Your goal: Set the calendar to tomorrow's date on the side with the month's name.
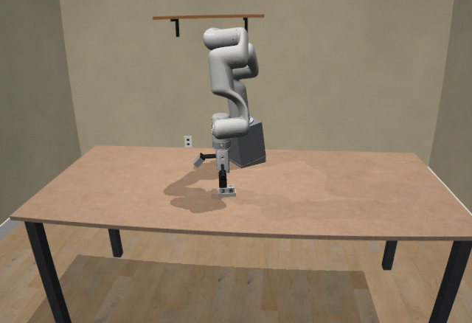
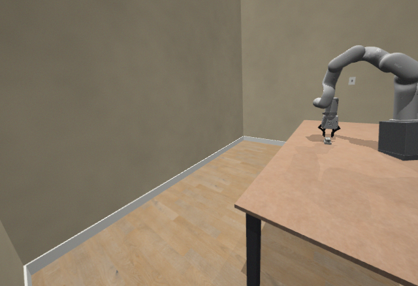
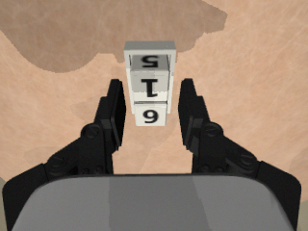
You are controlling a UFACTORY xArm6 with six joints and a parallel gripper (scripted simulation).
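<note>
The calendar tray is 20 mm to the left of my hand and 60 mm below it.
</note>
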